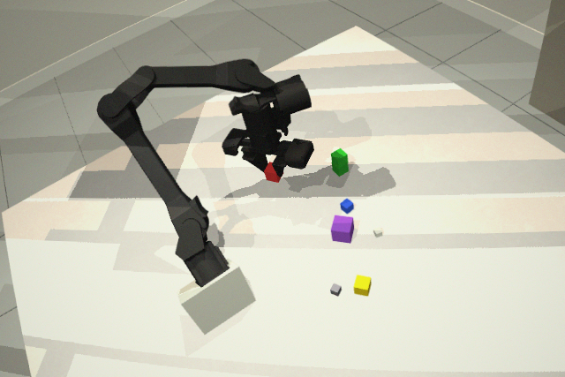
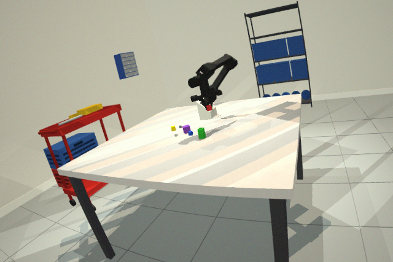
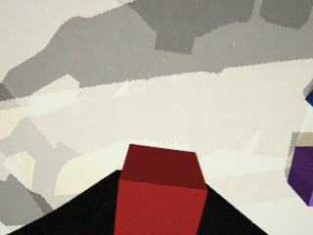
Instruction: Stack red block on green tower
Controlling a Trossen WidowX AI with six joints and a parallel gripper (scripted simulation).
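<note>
Now: the blue cube 110 mm to the right of my gripper tip, 110 mm below it and 100 mm ahead of it. Round my gripper tip: purple cube: 160 mm to the right, 100 mm below, 50 mm ahead; small white cube: 210 mm to the right, 110 mm below, 100 mm ahead; red block: 10 mm above.
</note>
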